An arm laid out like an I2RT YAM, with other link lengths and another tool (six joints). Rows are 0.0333 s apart.
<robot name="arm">
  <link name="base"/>
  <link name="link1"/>
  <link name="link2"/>
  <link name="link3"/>
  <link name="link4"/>
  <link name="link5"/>
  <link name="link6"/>
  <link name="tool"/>
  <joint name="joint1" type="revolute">
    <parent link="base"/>
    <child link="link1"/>
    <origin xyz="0 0 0.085"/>
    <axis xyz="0 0 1"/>
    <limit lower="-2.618" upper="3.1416"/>
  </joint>
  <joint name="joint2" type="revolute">
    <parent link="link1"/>
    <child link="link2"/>
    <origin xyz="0.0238 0.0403 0.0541" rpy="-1.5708 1.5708 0"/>
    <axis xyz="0 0 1"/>
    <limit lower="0" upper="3.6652"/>
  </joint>
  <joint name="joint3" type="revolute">
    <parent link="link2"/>
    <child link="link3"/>
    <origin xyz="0 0.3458 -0.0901" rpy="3.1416 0 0"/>
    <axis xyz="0 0 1"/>
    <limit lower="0" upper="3.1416"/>
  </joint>
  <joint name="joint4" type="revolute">
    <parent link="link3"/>
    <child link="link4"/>
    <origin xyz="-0.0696 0.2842 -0.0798" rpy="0 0 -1.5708"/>
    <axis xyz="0 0 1"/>
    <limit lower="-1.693" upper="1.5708"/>
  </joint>
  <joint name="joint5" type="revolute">
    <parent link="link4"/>
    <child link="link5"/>
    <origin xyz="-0.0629 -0.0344 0.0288" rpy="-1.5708 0 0"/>
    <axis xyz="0 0 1"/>
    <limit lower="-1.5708" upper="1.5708"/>
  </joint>
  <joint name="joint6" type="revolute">
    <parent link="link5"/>
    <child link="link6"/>
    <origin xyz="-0.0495 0 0.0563" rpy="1.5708 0 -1.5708"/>
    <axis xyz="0 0 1"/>
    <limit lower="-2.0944" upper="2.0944"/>
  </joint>
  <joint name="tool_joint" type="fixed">
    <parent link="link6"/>
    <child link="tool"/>
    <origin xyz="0.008 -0.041 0.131" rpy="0 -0.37 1.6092"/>
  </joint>
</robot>
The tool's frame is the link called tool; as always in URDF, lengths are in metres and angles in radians.
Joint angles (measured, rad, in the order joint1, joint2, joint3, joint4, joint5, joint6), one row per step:
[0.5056 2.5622 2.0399 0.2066 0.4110 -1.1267]
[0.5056 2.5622 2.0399 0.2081 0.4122 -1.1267]
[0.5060 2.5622 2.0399 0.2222 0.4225 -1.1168]
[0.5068 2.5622 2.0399 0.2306 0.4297 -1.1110]
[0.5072 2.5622 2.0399 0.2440 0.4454 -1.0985]
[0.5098 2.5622 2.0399 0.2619 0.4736 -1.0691]
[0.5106 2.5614 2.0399 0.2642 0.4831 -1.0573]
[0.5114 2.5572 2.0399 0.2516 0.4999 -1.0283]
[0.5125 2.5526 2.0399 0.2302 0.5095 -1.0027]
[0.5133 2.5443 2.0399 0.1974 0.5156 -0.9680]
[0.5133 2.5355 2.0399 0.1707 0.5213 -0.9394]
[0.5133 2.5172 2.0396 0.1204 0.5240 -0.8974]
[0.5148 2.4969 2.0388 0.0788 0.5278 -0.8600]
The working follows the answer.
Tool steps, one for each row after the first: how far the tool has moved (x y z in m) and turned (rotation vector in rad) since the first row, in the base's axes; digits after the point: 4 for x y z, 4 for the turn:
[0.0002 -0.0002 0.0004 0.0004 -0.0015 -0.0011]
[0.0015 -0.0014 0.0041 0.0140 -0.0147 -0.0133]
[0.0021 -0.0019 0.0063 0.0218 -0.0227 -0.0209]
[0.0036 -0.0042 0.0101 0.0365 -0.0359 -0.0388]
[0.0051 -0.0074 0.0156 0.0670 -0.0542 -0.0706]
[0.0053 -0.0088 0.0173 0.0777 -0.0579 -0.0819]
[0.0051 -0.0123 0.0190 0.0971 -0.0526 -0.1047]
[0.0040 -0.0145 0.0188 0.1104 -0.0394 -0.1199]
[0.0020 -0.0171 0.0192 0.1290 -0.0192 -0.1352]
[0.0005 -0.0199 0.0212 0.1451 -0.0049 -0.1494]
[-0.0031 -0.0238 0.0257 0.1666 0.0219 -0.1661]
[-0.0071 -0.0266 0.0332 0.1887 0.0398 -0.1810]

Tool pose at each row, in the base's axes (x y z in m, rotation vector in rad; rounded; the steps above come from the unrounded poses):
[0.7412 0.3644 0.1747 -1.2324 1.2365 -0.5281]
[0.7413 0.3643 0.1751 -1.2308 1.2361 -0.5295]
[0.7427 0.3631 0.1788 -1.2073 1.2349 -0.5365]
[0.7433 0.3625 0.1810 -1.1933 1.2342 -0.5412]
[0.7448 0.3602 0.1848 -1.1656 1.2367 -0.5516]
[0.7462 0.3570 0.1903 -1.1147 1.2457 -0.5638]
[0.7465 0.3557 0.1920 -1.0978 1.2510 -0.5666]
[0.7463 0.3522 0.1937 -1.0704 1.2723 -0.5668]
[0.7451 0.3499 0.1935 -1.0554 1.2946 -0.5614]
[0.7432 0.3473 0.1939 -1.0385 1.3232 -0.5485]
[0.7416 0.3445 0.1959 -1.0218 1.3457 -0.5398]
[0.7381 0.3407 0.2004 -1.0036 1.3808 -0.5220]
[0.7341 0.3379 0.2079 -0.9822 1.4068 -0.5073]

